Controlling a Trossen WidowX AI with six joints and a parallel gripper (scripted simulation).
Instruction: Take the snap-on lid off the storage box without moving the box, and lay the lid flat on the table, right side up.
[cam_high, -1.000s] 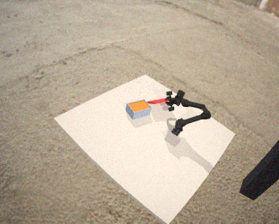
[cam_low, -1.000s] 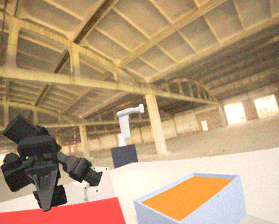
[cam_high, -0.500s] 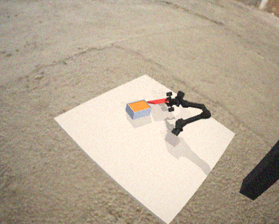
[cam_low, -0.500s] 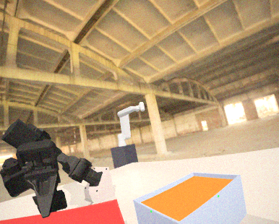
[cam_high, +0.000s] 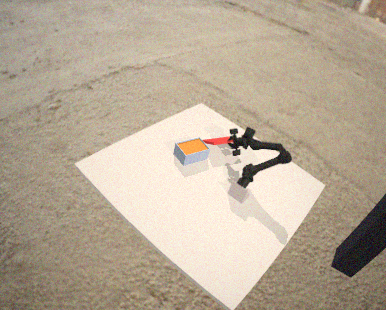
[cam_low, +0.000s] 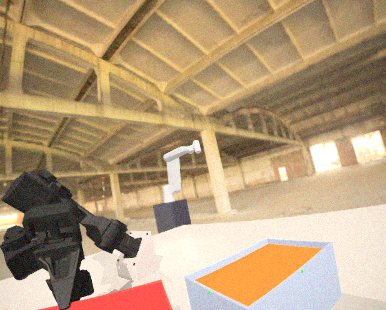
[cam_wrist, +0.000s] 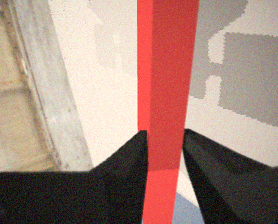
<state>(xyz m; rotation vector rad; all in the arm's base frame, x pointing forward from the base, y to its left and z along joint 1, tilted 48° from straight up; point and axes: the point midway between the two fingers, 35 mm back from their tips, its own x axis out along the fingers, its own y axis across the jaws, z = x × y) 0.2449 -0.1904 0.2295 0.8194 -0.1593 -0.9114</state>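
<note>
The red lid lies 60 mm ahead of my gripper tip, 40 mm to the right of it and 40 mm below it. Also, from my gripper tip: storage box 210 mm to the left, 160 mm ahead, 60 mm below.
</note>
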